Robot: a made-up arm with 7 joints.
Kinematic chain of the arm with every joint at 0, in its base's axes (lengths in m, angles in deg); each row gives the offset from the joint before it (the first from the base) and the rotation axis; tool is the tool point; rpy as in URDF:
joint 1: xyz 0 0 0.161 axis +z
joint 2: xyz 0 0 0 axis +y
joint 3: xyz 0 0 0.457 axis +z
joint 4: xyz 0.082 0 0 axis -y
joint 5: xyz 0.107 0 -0.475 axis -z
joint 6: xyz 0 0 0 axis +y
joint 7: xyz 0.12 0 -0.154 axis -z
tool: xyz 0 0 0 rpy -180 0 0
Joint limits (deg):
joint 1: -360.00..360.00
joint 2: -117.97..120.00
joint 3: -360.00..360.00
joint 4: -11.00..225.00
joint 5: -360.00..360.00
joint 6: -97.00..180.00
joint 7: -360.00..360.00
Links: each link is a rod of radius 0.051 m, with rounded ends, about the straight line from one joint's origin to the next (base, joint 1, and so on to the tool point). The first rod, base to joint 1, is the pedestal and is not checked.
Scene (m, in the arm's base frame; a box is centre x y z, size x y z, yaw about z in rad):
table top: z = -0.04
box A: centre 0.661 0.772 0.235 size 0.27 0.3 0.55 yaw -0
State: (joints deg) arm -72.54 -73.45 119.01 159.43 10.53 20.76 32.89
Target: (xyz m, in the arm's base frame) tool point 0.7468 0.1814 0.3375
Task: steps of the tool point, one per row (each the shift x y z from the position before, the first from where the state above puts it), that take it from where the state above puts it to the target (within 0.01 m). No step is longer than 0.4 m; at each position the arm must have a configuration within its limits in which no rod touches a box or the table.
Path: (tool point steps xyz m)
1: 0.3360 -0.0381 0.1501
2: 0.3038 -0.1822 0.1628
3: 0.1938 -0.3077 0.1594
4: 0.0257 -0.3686 0.1346
5: -0.1542 -0.3368 0.0899
6: 0.1361 0.0360 -0.1312
7: 0.0977 0.0688 -0.1564
8: 0.0480 0.0824 -0.1688
9: -0.0024 0.0755 -0.1675
10: -0.0451 0.0528 -0.1533

